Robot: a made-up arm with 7 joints. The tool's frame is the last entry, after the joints. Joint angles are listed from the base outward.
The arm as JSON. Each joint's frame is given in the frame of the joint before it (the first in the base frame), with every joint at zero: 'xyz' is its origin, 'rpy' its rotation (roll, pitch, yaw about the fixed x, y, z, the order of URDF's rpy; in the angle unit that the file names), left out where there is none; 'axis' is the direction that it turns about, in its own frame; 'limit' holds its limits. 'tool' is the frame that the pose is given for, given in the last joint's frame.
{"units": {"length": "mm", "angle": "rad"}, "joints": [
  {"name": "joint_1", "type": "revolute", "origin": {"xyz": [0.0, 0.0, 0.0], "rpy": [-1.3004, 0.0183, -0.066]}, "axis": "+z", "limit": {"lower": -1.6, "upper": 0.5}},
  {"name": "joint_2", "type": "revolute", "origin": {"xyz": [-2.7, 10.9, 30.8], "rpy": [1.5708, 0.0, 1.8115]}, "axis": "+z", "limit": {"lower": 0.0, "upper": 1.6}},
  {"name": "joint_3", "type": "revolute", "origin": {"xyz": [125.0, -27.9, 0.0], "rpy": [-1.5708, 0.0, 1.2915]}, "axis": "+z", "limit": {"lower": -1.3, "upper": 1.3}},
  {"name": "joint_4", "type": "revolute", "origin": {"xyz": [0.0, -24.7, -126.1], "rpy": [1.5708, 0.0, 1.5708]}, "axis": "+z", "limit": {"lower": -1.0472, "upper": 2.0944}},
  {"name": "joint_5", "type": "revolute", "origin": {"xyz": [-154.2, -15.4, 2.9], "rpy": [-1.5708, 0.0, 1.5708]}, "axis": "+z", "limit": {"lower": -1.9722, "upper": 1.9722}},
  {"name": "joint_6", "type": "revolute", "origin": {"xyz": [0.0, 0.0, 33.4], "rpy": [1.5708, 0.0, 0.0]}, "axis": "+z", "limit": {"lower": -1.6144, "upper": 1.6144}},
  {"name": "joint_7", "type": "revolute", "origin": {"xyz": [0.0, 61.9, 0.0], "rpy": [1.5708, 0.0, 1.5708]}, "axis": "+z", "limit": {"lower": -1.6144, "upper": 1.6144}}
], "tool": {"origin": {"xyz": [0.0, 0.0, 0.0]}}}
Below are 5 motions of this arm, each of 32 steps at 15 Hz.
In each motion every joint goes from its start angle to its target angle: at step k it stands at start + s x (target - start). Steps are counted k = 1, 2, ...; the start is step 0. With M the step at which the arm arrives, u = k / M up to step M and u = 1 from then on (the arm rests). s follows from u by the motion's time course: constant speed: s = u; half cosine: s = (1 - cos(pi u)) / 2; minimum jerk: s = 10 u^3 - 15 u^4 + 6 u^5.
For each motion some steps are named. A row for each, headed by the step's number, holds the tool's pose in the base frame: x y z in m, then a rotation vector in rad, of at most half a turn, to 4 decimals.
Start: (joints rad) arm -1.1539 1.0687 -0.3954 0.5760 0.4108 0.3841 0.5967
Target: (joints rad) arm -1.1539 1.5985 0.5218 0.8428 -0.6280 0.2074 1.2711
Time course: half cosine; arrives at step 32
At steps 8, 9, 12, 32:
8: 0.3928 0.3031 0.0485 1.2437 -0.3400 1.1980
9: 0.3858 0.3127 0.0570 1.1883 -0.3490 1.2512
12: 0.3591 0.3434 0.0861 0.9869 -0.3881 1.4315
32: 0.1562 0.4421 0.2215 -0.4320 -0.7101 2.1065

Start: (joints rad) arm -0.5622 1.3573 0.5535 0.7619 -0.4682 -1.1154 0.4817
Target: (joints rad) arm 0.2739 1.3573 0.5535 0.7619 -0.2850 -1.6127 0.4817
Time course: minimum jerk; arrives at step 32
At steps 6, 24, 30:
6: 0.1996 0.4052 0.0909 0.6264 -1.4849 0.8699
24: 0.1371 0.4111 -0.0138 1.0411 -1.1261 0.2687
30: 0.1247 0.4114 -0.0230 1.0586 -1.0729 0.1885

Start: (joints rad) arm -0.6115 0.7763 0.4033 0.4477 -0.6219 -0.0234 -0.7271
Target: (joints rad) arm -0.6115 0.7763 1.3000 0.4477 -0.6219 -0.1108 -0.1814
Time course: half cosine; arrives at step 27
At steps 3, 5, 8, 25, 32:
3: 0.3291 0.3264 -0.1041 0.0438 -0.2854 -0.2616
5: 0.3230 0.3347 -0.0988 0.0340 -0.3212 -0.1991
8: 0.3077 0.3533 -0.0879 0.0084 -0.4017 -0.0559
25: 0.1661 0.4463 -0.0659 -0.2771 -0.8864 0.8877
32: 0.1632 0.4473 -0.0664 -0.2838 -0.8940 0.9037

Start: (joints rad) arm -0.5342 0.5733 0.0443 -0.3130 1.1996 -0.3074 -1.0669
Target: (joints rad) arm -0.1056 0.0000 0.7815 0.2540 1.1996 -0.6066 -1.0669
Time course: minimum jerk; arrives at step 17
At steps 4, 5, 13, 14, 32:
4: 0.3121 0.1079 -0.0997 1.9307 0.2210 -0.6884
5: 0.3114 0.1188 -0.1142 1.8669 0.2716 -0.7052
13: 0.1868 0.1942 -0.3229 0.9958 0.7703 -0.8538
14: 0.1719 0.1935 -0.3355 0.9340 0.7946 -0.8563
32: 0.1582 0.1921 -0.3462 0.8791 0.8152 -0.8575

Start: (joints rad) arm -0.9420 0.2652 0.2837 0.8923 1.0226 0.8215 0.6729
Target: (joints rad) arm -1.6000 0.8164 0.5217 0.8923 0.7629 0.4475 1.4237
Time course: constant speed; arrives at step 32
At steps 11, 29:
11: 0.4447 0.2109 -0.1216 1.1679 0.2251 1.4745
29: 0.4166 0.2930 0.0957 0.6076 -0.3412 2.1769

